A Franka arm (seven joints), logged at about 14 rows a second.
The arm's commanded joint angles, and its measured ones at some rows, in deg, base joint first. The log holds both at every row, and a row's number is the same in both.
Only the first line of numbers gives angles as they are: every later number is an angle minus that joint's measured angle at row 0.
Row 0, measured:
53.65, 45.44, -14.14, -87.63, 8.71, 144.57, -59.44
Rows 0 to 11, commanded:
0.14, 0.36, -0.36, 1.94, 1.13, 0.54, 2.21
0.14, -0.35, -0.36, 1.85, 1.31, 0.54, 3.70
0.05, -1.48, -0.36, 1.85, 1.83, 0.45, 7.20
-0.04, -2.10, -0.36, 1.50, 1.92, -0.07, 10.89
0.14, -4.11, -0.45, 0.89, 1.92, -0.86, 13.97
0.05, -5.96, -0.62, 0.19, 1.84, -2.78, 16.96
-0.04, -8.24, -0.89, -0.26, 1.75, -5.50, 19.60
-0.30, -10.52, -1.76, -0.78, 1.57, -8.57, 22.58
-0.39, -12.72, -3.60, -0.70, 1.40, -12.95, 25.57
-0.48, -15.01, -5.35, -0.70, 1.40, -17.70, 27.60
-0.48, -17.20, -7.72, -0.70, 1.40, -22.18, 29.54
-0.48, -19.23, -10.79, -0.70, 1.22, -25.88, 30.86
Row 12, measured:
-0.33, -13.89, -7.11, 1.69, 0.83, -19.88, 27.73
